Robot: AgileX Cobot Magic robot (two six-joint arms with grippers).
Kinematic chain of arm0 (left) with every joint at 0, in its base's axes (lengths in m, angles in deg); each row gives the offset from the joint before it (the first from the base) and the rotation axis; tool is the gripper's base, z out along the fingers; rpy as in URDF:
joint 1: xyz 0 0 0.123 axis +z
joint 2: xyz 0 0 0 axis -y
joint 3: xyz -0.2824 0 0.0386 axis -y
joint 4: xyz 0.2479 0 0.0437 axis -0.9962 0 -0.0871
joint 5: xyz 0 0 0 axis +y
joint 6: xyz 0.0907 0 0.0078 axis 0.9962 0 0.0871
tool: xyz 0 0 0 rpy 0 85 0
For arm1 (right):
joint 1: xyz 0 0 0.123 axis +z
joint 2: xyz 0 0 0 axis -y
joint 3: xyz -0.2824 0 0.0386 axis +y
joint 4: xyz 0.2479 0 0.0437 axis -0.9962 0 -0.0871
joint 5: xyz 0 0 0 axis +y
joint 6: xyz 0.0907 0 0.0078 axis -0.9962 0 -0.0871
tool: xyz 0 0 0 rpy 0 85 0
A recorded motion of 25 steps. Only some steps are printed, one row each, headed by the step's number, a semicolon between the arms.
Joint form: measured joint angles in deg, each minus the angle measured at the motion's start. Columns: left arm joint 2, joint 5, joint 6, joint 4, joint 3, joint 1; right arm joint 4, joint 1, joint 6, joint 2, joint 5, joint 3.
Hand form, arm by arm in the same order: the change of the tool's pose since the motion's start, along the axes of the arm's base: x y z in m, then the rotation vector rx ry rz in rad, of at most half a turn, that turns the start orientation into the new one. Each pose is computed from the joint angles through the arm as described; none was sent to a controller.
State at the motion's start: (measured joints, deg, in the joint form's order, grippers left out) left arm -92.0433 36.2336 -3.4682 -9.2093 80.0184 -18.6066; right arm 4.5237 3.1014 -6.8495 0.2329 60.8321 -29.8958
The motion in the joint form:
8: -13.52 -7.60 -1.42 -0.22 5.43 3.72; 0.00 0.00 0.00 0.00 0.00 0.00
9: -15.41 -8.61 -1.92 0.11 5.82 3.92; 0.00 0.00 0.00 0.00 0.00 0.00
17: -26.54 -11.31 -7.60 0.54 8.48 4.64; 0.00 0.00 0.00 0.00 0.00 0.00
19: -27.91 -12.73 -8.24 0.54 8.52 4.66; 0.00 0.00 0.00 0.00 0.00 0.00
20: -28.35 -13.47 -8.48 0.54 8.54 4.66; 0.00 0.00 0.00 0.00 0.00 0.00
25: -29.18 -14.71 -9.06 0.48 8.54 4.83; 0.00 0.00 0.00 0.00 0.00 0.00
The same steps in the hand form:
8: 0.0640 0.0061 -0.0552 -0.0152 0.0131 0.0600; 0.0000 0.0000 0.0000 0.0000 0.0000 0.0000
9: 0.0708 0.0054 -0.0661 -0.0251 0.0244 0.0684; 0.0000 0.0000 0.0000 0.0000 0.0000 0.0000
17: 0.1016 0.0024 -0.1365 -0.0738 0.1358 0.1497; 0.0000 0.0000 0.0000 0.0000 0.0000 0.0000
19: 0.1049 0.0014 -0.1460 -0.0832 0.1365 0.1546; 0.0000 0.0000 0.0000 0.0000 0.0000 0.0000
20: 0.1063 0.0009 -0.1488 -0.0884 0.1321 0.1555; 0.0000 0.0000 0.0000 0.0000 0.0000 0.0000
25: 0.1088 0.0015 -0.1543 -0.0981 0.1270 0.1619; 0.0000 0.0000 0.0000 0.0000 0.0000 0.0000

